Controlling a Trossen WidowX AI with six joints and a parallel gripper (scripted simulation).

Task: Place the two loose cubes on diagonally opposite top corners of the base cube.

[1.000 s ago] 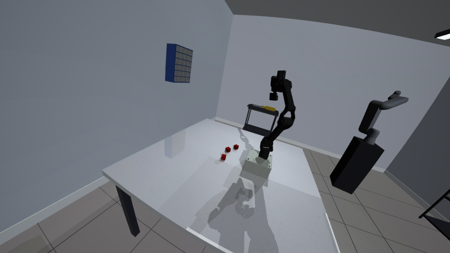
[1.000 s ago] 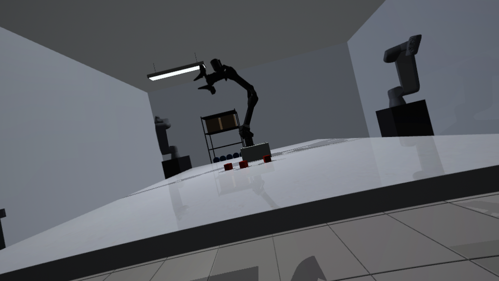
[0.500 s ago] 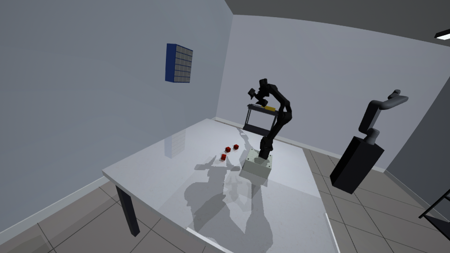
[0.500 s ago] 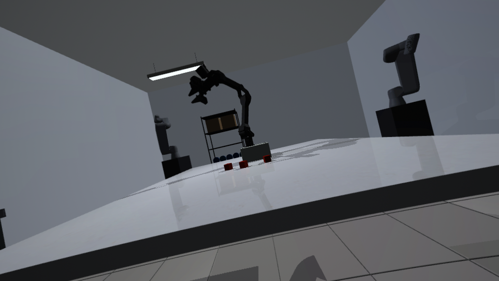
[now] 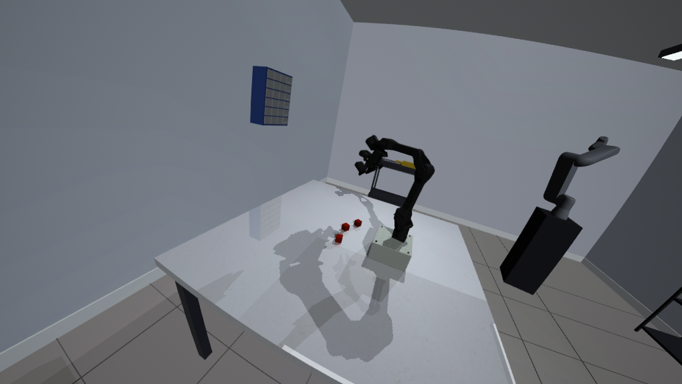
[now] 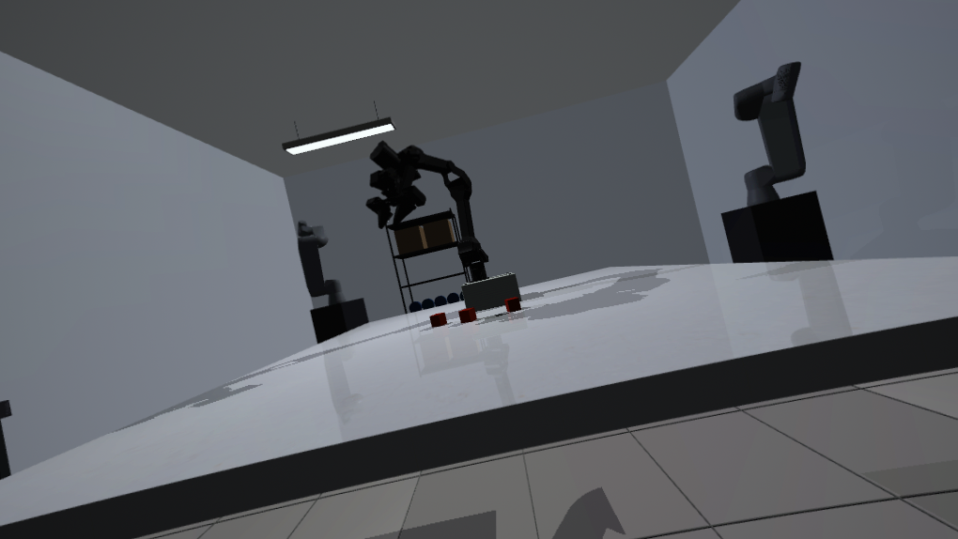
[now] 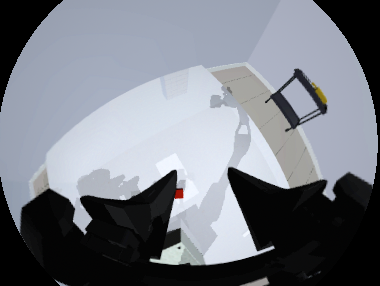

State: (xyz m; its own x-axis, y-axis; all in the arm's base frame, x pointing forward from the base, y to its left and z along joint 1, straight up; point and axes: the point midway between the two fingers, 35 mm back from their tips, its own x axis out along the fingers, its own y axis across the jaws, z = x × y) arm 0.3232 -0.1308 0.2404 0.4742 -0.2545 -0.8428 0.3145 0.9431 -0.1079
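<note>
Now: gripper tip 29 cm above the red cube, 16 cm to the right of it and 4 cm past it.
</note>
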